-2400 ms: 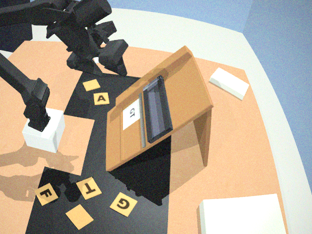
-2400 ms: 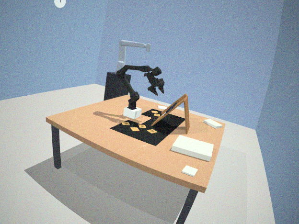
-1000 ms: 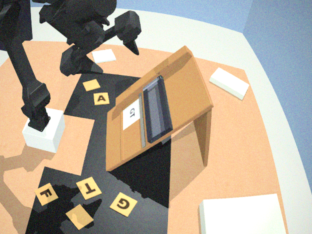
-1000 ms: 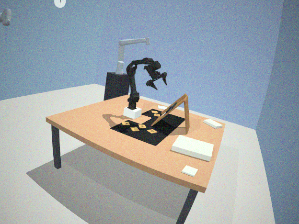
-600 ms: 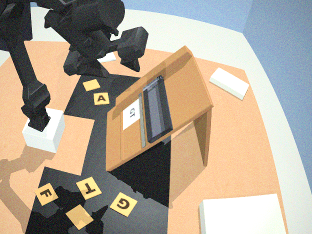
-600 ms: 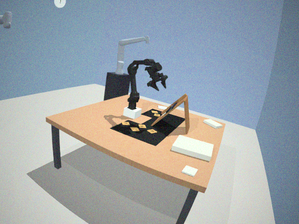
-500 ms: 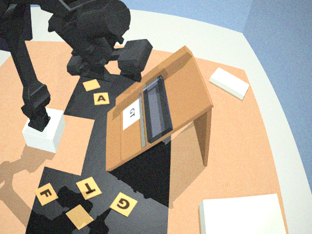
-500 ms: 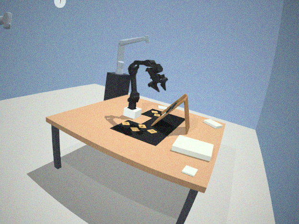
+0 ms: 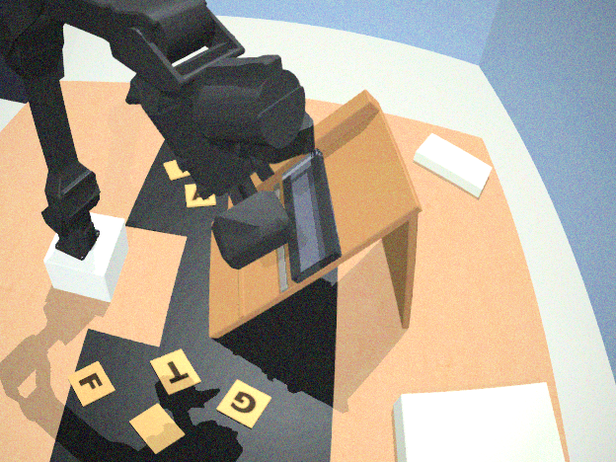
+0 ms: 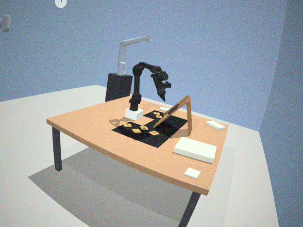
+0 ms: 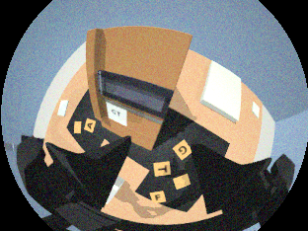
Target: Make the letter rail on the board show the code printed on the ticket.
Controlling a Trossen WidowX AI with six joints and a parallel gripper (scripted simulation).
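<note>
My gripper tip is 25 cm above the g tile, 10 cm to the left of it and 2 cm short of it. Also, from my gripper tip: white ticket (15 cm to the left, 15 cm below, 3 cm behind); then black mat (25 cm below, 11 cm behind, 6 cm to the left); then large white slab (39 cm ahead, 23 cm below, 10 cm to the right).
</note>
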